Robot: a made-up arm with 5 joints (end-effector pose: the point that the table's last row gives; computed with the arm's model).
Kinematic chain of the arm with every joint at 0, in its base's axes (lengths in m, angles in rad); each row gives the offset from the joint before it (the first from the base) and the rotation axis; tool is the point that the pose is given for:
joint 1: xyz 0 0 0.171 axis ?
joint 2: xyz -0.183 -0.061 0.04 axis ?
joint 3: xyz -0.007 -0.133 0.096 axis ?
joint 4: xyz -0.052 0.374 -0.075 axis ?
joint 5: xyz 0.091 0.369 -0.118 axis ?
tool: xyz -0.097 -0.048 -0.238
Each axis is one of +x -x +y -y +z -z.
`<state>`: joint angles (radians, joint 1 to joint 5).
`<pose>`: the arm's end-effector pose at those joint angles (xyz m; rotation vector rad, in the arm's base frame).
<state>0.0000 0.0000 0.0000 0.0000 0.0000</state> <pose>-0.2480 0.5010 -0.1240 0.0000 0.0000 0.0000</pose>
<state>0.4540 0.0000 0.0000 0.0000 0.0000</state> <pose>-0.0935 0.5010 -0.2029 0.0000 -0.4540 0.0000</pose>
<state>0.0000 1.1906 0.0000 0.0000 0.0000</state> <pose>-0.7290 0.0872 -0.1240 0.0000 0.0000 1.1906</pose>
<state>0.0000 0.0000 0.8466 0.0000 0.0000</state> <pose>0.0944 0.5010 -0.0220 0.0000 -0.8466 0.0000</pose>
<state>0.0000 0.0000 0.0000 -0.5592 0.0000</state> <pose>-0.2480 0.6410 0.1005 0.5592 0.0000 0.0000</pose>
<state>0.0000 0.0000 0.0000 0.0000 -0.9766</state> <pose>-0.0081 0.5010 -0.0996 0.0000 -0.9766 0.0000</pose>
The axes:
joint 1: -y
joint 2: +z
joint 3: -y
joint 4: -x
joint 5: +y

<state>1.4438 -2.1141 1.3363 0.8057 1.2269</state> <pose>0.1611 -0.5282 0.1363 1.6646 -0.0795 -2.3221</pose>
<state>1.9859 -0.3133 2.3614 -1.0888 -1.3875</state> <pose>-0.1362 0.6039 -0.1432 0.1190 0.6302 -0.8935</pose>
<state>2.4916 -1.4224 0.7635 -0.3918 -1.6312</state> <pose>-0.5126 -0.2592 0.2695 -0.2956 1.0355 1.1883</pose>
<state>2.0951 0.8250 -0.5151 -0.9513 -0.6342</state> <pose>0.2814 0.4821 -0.4403 0.1798 -1.7483 0.9175</pose>
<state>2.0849 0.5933 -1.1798 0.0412 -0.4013</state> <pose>0.4804 0.1578 -0.5173 -0.6733 -1.2647 0.0777</pose>
